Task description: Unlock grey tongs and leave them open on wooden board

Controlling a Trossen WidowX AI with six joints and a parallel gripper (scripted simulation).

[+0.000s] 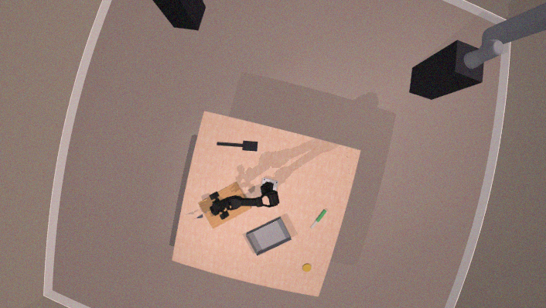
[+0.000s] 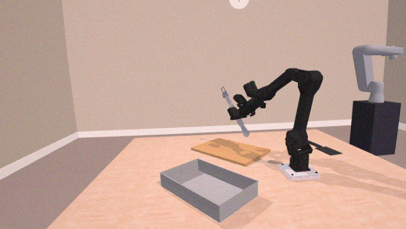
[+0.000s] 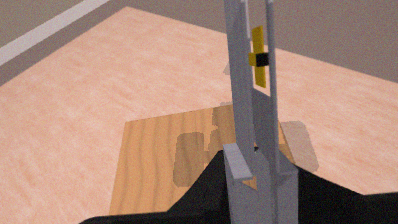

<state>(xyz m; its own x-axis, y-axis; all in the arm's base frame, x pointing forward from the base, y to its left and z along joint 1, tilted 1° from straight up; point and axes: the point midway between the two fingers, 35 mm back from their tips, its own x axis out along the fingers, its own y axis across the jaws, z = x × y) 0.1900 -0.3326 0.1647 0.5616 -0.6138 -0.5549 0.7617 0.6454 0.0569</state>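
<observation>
My gripper tip is now 160 mm above the wooden board, 40 mm to the right of it and 20 mm short of it. From my gripper tip the other things lie so: grey roasting tin (440 mm to the left, 180 mm ahead, 140 mm below); yellow lock (70 mm above, 10 mm behind); black spatula (470 mm behind, 160 mm below, 60 mm to the left).
</observation>
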